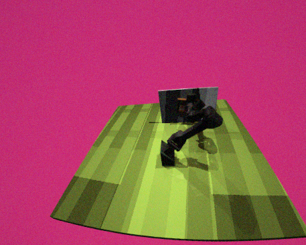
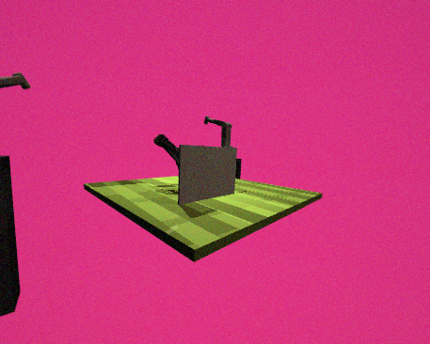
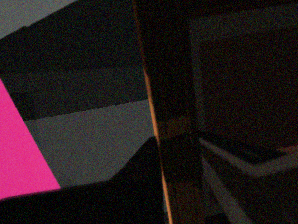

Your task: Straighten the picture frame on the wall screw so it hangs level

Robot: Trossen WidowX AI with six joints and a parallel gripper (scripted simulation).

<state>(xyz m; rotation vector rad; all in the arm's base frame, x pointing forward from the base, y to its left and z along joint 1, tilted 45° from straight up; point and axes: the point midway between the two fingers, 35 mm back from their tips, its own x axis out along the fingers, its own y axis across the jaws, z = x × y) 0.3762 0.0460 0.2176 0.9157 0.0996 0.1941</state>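
The picture frame is 1 cm to the left of my gripper tip and 5 cm below it. The rest, counted from my gripper tip: grey wall panel (2 cm ahead, 1 cm to the left, 7 cm below).
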